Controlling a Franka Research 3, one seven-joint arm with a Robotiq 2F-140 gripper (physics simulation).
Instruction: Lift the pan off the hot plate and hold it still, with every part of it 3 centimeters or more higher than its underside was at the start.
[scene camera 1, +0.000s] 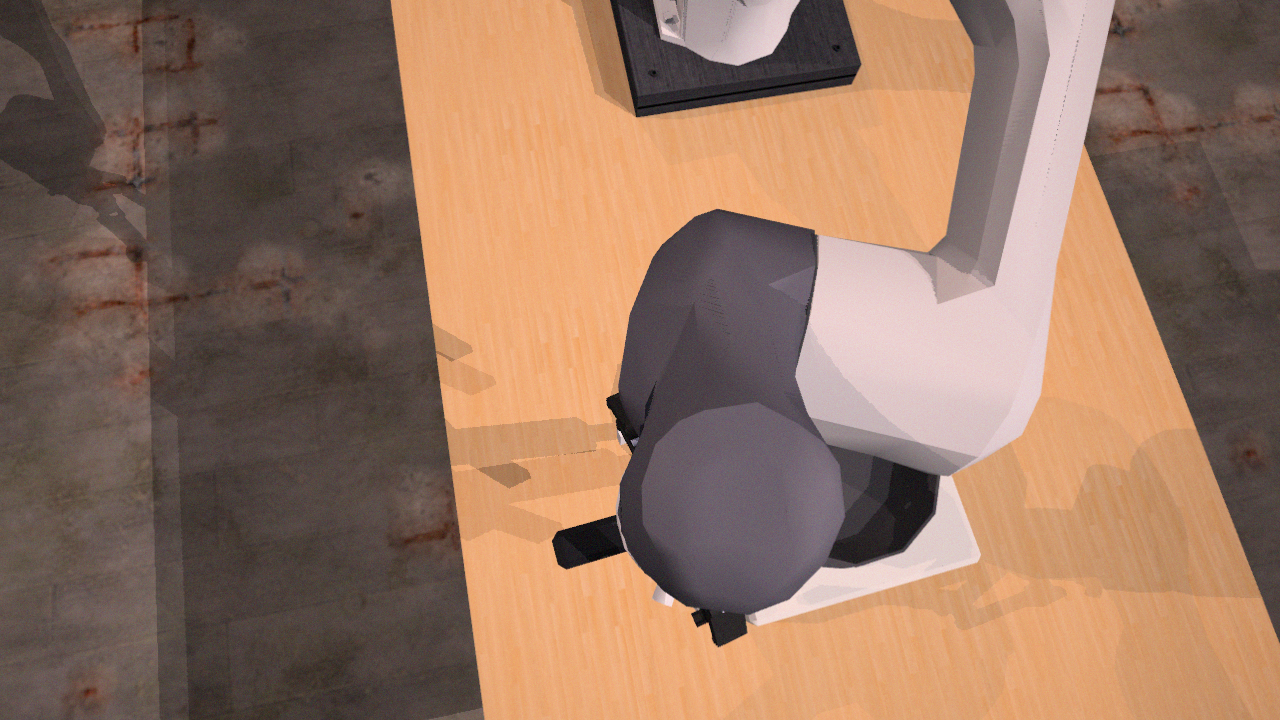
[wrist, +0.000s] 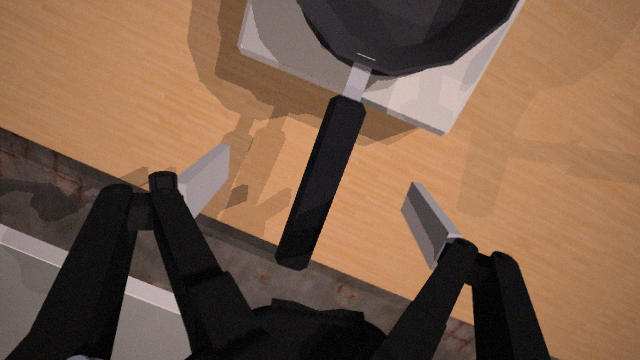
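The dark pan (scene camera 1: 904, 514) (wrist: 400, 30) sits on the white hot plate (scene camera 1: 955, 537) (wrist: 422, 107). In the wrist view its black handle (wrist: 322, 185) reaches past the plate's edge over the table and slants down to the left. In the scene view the handle's end (scene camera 1: 586, 542) sticks out left of the arm's wrist, which hides the rest of the handle and part of the pan. My gripper (wrist: 319, 179) is open and empty. In the wrist view its two pads stand wide apart, one on each side of the handle, apart from it.
The wooden table (scene camera 1: 537, 268) (wrist: 125, 75) carries the hot plate and the arm's black base (scene camera 1: 742, 89). The table's edge and the dark floor (scene camera 1: 295, 447) lie beyond the handle's end. The arm's forearm (scene camera 1: 921, 349) hangs over the far part of the pan.
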